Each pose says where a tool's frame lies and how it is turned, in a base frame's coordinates. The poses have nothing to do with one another.
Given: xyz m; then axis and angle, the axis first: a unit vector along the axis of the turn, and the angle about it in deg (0 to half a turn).
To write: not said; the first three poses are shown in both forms.
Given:
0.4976, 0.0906, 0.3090, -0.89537, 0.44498, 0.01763, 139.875
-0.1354, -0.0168, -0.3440, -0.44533, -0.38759, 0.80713, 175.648
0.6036, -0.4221, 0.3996, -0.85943, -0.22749, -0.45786, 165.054
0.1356, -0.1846, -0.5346, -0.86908, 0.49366, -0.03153, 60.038
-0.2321, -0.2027, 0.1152, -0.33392, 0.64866, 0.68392, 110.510
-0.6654, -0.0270, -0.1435, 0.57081, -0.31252, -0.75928, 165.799
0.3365, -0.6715, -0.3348, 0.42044, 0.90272, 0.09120, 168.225
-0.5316, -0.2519, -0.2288, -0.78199, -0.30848, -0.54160, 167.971
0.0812, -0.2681, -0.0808, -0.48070, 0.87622, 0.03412, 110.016
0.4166, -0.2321, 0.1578, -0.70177, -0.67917, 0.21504, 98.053
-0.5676, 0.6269, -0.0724, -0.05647, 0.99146, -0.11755, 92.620
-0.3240, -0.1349, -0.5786, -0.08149, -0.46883, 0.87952, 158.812
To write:
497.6, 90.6, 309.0, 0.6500, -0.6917, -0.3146, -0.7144, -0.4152, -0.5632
-135.4, -16.8, -344.0, -0.6011, 0.4060, -0.6884, 0.2835, -0.6971, -0.6586
603.6, -422.1, 399.6, 0.4861, 0.2663, 0.8324, 0.5025, -0.8644, -0.0169
135.6, -184.6, -534.6, 0.8775, -0.2421, -0.4140, -0.1874, 0.6214, -0.7607
-232.1, -202.7, 115.2, -0.1998, 0.3481, -0.9159, -0.9331, 0.2178, 0.2863
-665.4, -27.0, -143.5, -0.3277, -0.5376, -0.7769, -0.1651, -0.7771, 0.6074
336.5, -671.5, -334.8, -0.6291, 0.7697, -0.1083, 0.7325, 0.6337, 0.2487
-531.6, -251.9, -228.8, 0.2315, 0.3643, 0.9020, 0.5900, -0.7898, 0.1675
81.2, -268.1, -80.8, -0.0321, -0.5333, -0.8453, -0.5974, 0.6883, -0.4115
416.6, -232.1, 157.8, 0.4214, 0.7563, 0.5004, 0.3305, 0.3858, -0.8614
-567.6, 626.9, -72.4, -0.0424, -0.1760, -0.9835, 0.0589, 0.9822, -0.1783
-324.0, -134.9, -578.6, -0.9196, 0.3917, 0.0309, -0.2441, -0.5077, -0.8263

